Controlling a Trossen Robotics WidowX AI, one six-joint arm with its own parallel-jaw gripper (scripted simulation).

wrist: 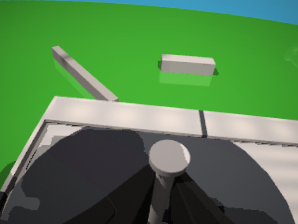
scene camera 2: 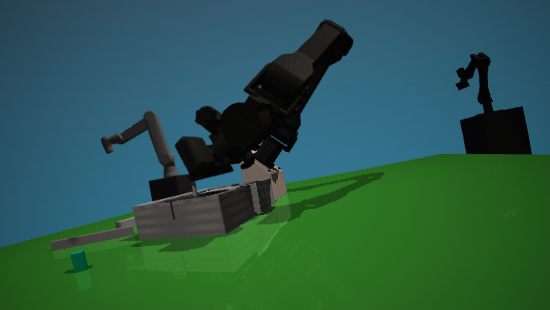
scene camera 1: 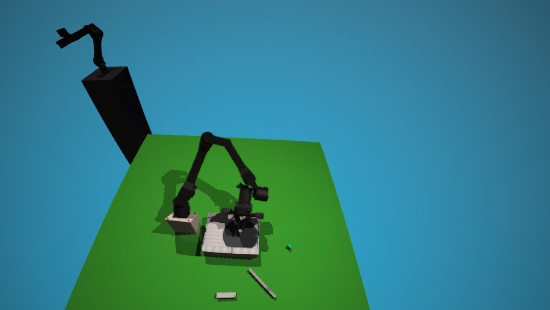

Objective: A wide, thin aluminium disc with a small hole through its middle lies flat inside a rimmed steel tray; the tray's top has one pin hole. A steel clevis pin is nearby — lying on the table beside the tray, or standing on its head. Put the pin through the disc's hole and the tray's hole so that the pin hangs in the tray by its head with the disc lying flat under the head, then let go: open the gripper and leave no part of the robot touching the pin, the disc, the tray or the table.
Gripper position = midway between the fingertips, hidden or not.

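Observation:
Scene camera 2 gives you the gripper (scene camera 2: 191, 179) and a long grey bar (scene camera 2: 127, 231). On scene camera 1 there's a round disc (scene camera 1: 231, 237). And in the wrist view you get a short grey block (wrist: 187, 65), plus the bar again (wrist: 87, 81), the disc (wrist: 75, 173) and the gripper (wrist: 163, 176).

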